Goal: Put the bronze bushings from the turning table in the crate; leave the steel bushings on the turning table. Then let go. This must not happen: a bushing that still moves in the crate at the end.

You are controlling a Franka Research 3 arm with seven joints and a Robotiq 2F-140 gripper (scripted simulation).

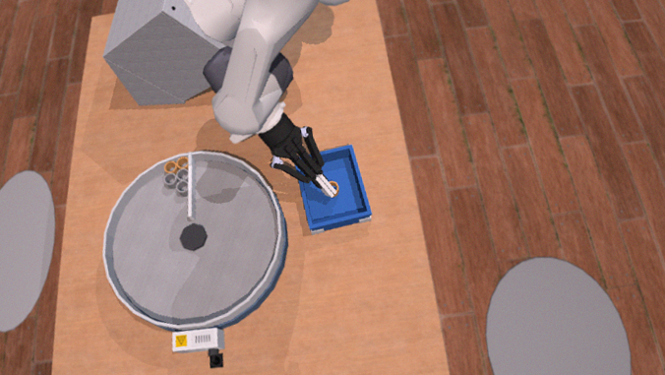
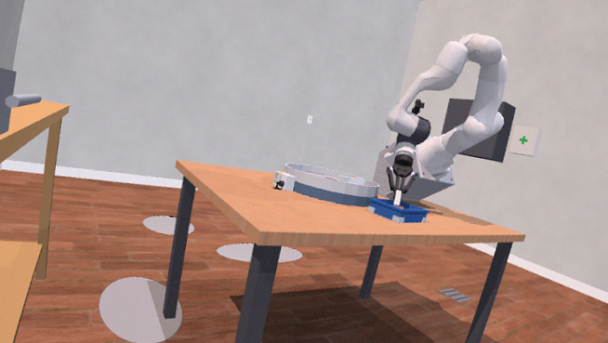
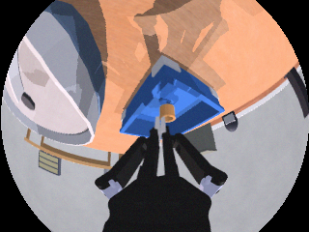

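Right now my hand is 2 cm to the right of the blue crate and 4 cm above it. Round my hand: round grey turning table: 11 cm ahead, 31 cm to the right, 1 cm below.
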